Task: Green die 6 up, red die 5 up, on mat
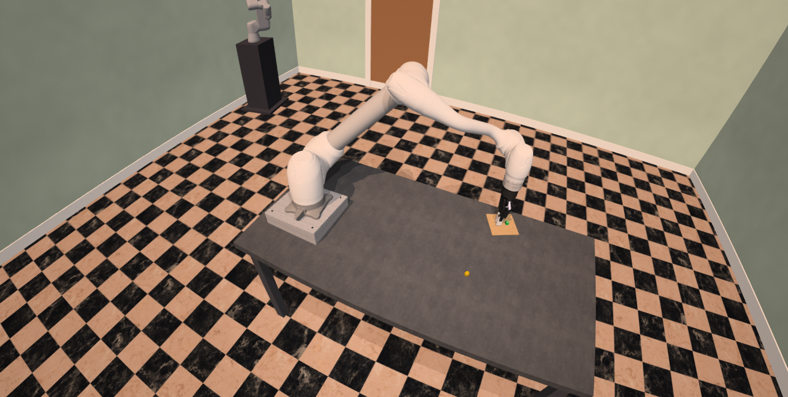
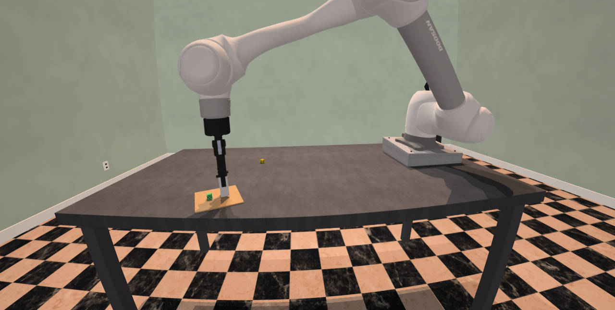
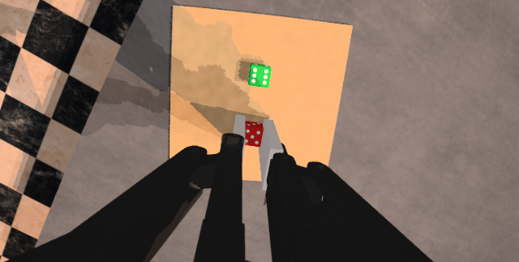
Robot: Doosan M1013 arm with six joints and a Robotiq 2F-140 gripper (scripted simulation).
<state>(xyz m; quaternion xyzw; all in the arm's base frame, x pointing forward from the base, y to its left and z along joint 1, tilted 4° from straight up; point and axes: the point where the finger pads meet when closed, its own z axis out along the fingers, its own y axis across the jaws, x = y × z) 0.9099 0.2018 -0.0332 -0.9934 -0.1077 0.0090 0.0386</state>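
Right now the red die is 30 mm below my hand. Round my hand: yellow die: 340 mm to the right, 130 mm behind, 30 mm below; then orange mat: 40 mm below, 20 mm ahead, 10 mm to the left; then green die: 50 mm ahead, 30 mm below, 10 mm to the left.
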